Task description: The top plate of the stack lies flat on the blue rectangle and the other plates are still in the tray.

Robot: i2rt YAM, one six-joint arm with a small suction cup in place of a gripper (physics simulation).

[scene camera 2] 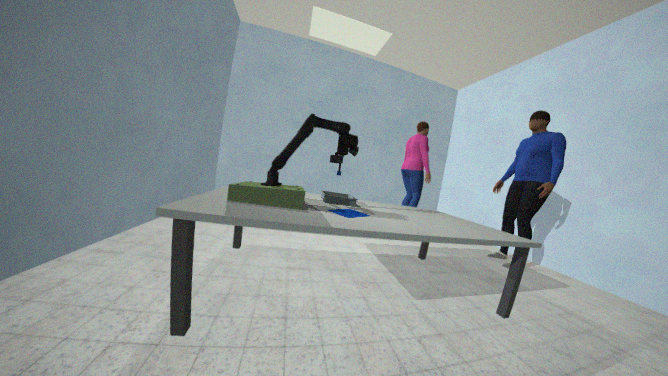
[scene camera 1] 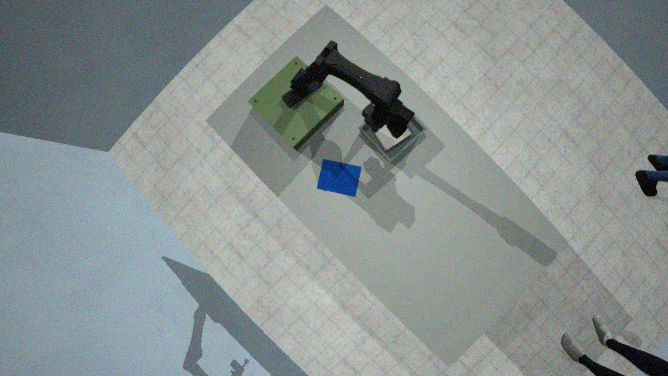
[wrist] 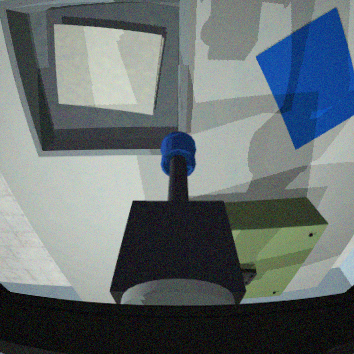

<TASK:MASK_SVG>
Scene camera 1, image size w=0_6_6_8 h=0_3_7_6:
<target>tray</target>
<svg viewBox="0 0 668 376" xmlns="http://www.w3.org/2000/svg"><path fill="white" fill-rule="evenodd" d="M427 130L413 116L407 124L411 135L385 151L368 123L365 122L358 128L388 162L393 161Z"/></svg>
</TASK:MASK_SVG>
